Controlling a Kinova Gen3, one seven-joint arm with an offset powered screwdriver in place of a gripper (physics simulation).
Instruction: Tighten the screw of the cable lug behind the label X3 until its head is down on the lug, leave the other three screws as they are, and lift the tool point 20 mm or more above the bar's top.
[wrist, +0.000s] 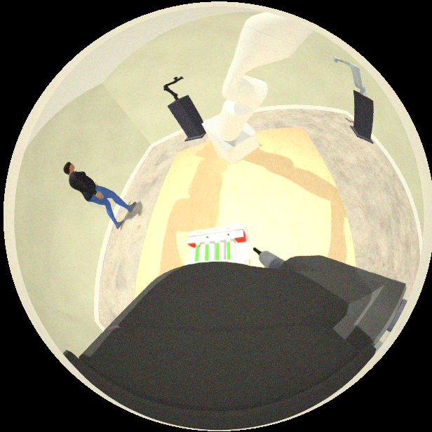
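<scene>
A white terminal bar (217, 238) with red end parts lies on the table below the middle of the wrist view. Several small dark marks show on it; which are screws is too small to tell. Green-striped cables (217, 251) run from the bar toward the dark tool housing, which hides their far ends. The labels, X3 among them, cannot be read, and screw head heights cannot be told. My screwdriver (256, 250) has a grey body and a black tip. In the view its tip is to the right of the bar's red right end, apart from it; its height is unclear. It has no fingers.
The pale yellow table (280, 200) carries the white arm's base (235, 149) at its far side. Two dark pedestals (186, 117) (363, 116) with small arms stand on the floor beyond. A person (84, 185) in a black top and blue trousers stands at the left.
</scene>
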